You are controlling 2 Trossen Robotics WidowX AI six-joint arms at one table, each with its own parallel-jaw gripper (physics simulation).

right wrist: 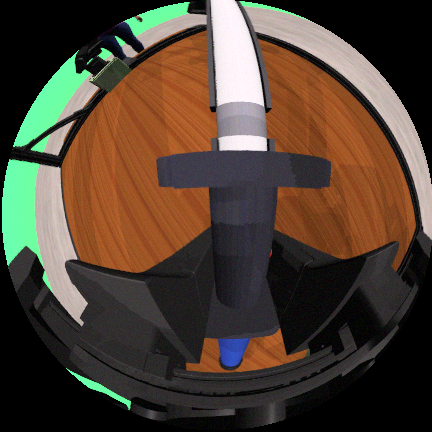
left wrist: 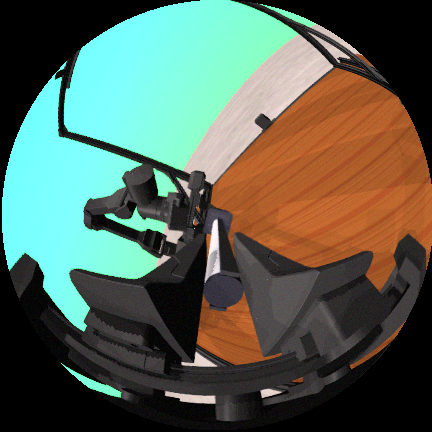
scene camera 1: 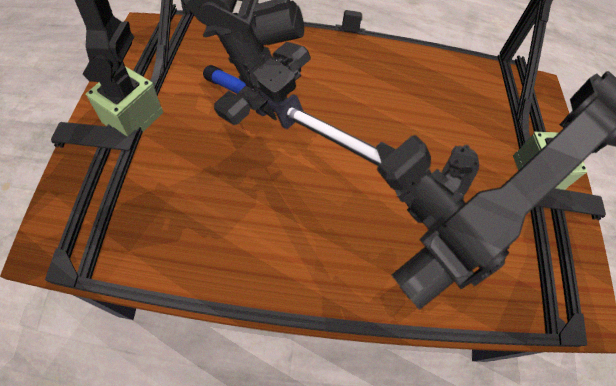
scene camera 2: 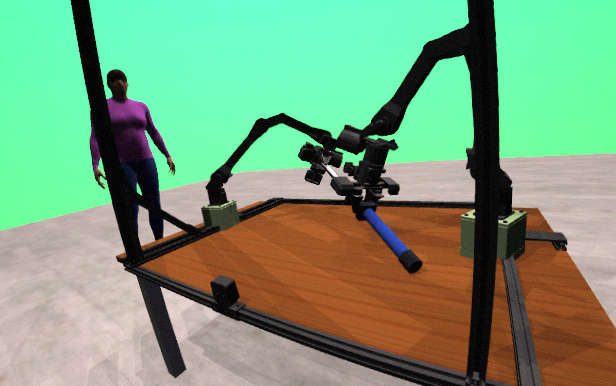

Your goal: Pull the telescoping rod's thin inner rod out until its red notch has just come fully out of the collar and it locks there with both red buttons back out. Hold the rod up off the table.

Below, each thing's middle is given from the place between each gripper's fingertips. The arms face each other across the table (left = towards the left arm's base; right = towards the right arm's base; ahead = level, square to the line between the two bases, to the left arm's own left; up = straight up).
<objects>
The telescoping rod (scene camera 1: pixel 211 73) lies 2 cm above my right hand. The rest, counted from my right hand: thin inner rod (scene camera 1: pixel 359 147) (5 cm above, 4 cm to the left, 4 cm ahead).
I see the thin inner rod 12 cm to the right of my left hand, 9 cm behind it and 7 cm below it. The rest, counted from my left hand: telescoping rod 17 cm to the right, 12 cm behind, 9 cm below.
</objects>
